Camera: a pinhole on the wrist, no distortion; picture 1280 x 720 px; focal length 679.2 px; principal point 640.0 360.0 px. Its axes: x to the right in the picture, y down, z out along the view. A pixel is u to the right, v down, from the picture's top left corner.
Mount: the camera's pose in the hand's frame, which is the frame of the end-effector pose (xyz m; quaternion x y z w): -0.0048 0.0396 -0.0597 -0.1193 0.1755 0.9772 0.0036
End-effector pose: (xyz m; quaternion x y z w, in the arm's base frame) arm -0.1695 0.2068 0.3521 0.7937 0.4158 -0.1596 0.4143
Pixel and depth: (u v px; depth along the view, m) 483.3 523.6 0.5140
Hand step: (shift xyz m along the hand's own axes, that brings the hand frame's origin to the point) -0.0148 0.1043 0.4782
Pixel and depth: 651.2 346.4 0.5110
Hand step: -0.1310 0.2246 0.3998
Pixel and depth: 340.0 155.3 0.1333
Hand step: 0.0235 0.1252 0.0617
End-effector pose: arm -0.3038 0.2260 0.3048 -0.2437 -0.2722 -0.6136 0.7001
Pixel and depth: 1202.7 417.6 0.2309
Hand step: -0.2451 0.0940 0.1123
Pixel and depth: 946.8 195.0 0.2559
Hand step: -0.1734 0.1819 0.1248
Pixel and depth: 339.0 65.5 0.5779
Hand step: 0.1222 0.4824 0.4405
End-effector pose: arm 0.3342 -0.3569 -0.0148 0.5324 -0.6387 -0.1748 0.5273
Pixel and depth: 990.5 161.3 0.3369
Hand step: -0.2470 0.2419 0.1724
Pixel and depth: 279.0 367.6 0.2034
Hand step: 0.0529 0.1112 0.1515
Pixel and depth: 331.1 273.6 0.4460
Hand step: 0.0916 0.2533 0.3743
